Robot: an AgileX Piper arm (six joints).
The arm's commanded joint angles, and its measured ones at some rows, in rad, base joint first. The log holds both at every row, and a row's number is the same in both.
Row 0, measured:
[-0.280, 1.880, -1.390, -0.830, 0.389, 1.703]
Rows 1 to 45, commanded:
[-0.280, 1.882, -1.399, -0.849, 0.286, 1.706]
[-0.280, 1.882, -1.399, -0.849, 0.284, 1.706]
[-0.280, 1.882, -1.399, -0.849, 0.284, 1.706]
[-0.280, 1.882, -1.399, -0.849, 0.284, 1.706]
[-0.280, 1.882, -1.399, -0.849, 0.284, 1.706]
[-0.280, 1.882, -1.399, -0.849, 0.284, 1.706]
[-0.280, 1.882, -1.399, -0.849, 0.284, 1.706]
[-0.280, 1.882, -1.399, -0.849, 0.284, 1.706]
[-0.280, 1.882, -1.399, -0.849, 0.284, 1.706]
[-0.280, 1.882, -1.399, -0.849, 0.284, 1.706]
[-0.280, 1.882, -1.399, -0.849, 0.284, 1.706]
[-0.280, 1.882, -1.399, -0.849, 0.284, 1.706]
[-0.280, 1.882, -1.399, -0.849, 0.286, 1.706]
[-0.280, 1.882, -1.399, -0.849, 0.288, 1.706]
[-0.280, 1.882, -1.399, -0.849, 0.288, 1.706]
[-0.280, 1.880, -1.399, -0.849, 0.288, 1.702]
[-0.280, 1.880, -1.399, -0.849, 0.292, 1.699]
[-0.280, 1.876, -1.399, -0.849, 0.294, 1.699]
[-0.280, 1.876, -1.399, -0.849, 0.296, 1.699]
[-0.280, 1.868, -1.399, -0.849, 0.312, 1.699]
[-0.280, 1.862, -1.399, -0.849, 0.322, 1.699]
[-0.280, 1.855, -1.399, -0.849, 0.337, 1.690]
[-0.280, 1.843, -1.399, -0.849, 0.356, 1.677]
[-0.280, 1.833, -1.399, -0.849, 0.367, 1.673]
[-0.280, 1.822, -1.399, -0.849, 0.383, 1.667]
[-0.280, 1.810, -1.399, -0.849, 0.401, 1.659]
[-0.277, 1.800, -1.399, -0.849, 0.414, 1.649]
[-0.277, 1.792, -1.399, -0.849, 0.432, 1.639]
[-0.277, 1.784, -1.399, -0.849, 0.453, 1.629]
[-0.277, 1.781, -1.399, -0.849, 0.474, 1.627]
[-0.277, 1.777, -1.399, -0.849, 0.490, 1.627]
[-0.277, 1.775, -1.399, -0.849, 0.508, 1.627]
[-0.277, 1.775, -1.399, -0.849, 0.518, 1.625]
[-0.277, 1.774, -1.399, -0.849, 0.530, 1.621]
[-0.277, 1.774, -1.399, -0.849, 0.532, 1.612]
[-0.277, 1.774, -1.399, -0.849, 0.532, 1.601]
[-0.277, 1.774, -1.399, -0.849, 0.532, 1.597]
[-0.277, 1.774, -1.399, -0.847, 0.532, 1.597]
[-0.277, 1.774, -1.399, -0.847, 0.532, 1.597]
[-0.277, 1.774, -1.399, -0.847, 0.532, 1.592]
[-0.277, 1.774, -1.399, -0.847, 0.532, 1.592]
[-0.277, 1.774, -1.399, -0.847, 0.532, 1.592]
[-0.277, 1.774, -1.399, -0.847, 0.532, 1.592]
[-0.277, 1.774, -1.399, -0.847, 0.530, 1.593]
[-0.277, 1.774, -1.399, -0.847, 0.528, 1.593]
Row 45, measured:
[-0.278, 1.778, -1.394, -0.837, 0.522, 1.607]
